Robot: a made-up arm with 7 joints. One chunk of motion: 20 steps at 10 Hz.
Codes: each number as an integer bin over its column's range. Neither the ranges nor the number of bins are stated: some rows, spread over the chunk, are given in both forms.
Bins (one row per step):
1: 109 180 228 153 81 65
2: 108 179 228 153 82 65
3: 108 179 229 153 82 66
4: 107 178 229 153 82 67
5: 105 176 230 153 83 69
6: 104 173 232 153 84 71
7: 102 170 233 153 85 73
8: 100 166 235 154 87 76
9: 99 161 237 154 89 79
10: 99 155 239 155 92 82
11: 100 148 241 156 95 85
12: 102 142 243 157 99 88
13: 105 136 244 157 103 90
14: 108 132 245 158 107 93
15: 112 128 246 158 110 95
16: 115 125 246 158 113 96
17: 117 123 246 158 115 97
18: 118 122 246 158 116 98
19: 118 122 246 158 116 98
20: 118 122 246 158 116 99
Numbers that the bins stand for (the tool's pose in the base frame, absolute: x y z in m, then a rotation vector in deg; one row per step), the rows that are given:
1: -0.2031 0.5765 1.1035 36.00 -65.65 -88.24
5: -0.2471 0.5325 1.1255 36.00 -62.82 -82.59
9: -0.3129 0.3678 1.2024 37.41 -54.35 -68.47
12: -0.2800 0.1592 1.2682 41.65 -40.24 -55.76
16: -0.1373 -0.0275 1.3012 43.06 -20.47 -44.47
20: -0.1043 -0.0604 1.3012 43.06 -16.24 -40.24
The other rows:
2: -0.2141 0.5655 1.1035 36.00 -64.24 -88.24
3: -0.2141 0.5655 1.1145 36.00 -64.24 -86.82
4: -0.2251 0.5545 1.1145 36.00 -64.24 -85.41
6: -0.2580 0.4996 1.1475 36.00 -61.41 -79.76
7: -0.2800 0.4667 1.1584 36.00 -60.00 -76.94
8: -0.3020 0.4227 1.1804 37.41 -57.18 -72.71
10: -0.3129 0.3020 1.2243 38.82 -50.12 -64.24
11: -0.3020 0.2251 1.2463 40.24 -45.88 -60.00
13: -0.2471 0.0933 1.2792 41.65 -34.59 -52.94
14: -0.2141 0.0494 1.2902 43.06 -28.94 -48.71
15: -0.1702 0.0055 1.3012 43.06 -24.71 -45.88
17: -0.1153 -0.0494 1.3012 43.06 -17.65 -43.06
18: -0.1043 -0.0604 1.3012 43.06 -16.24 -41.65
19: -0.1043 -0.0604 1.3012 43.06 -16.24 -41.65

